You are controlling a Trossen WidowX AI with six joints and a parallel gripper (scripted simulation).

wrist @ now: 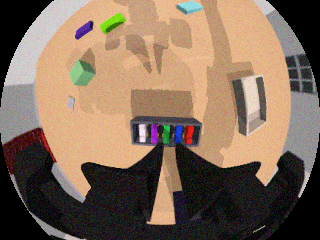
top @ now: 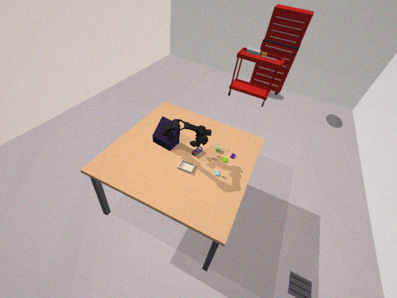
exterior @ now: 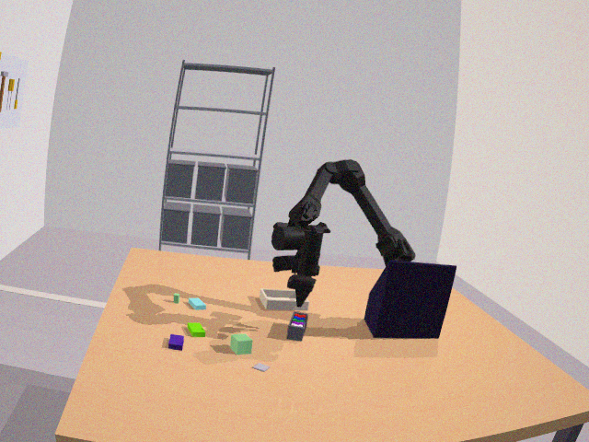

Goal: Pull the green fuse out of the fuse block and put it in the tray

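The green fuse lies 6 cm below my gripper tip. From my gripper tip the other things lie so: green cube 17 cm to the left, 14 cm ahead, 6 cm below; white tray 22 cm to the right, 8 cm below, 3 cm ahead; small grey plate 25 cm to the left, 8 cm below, 8 cm ahead.
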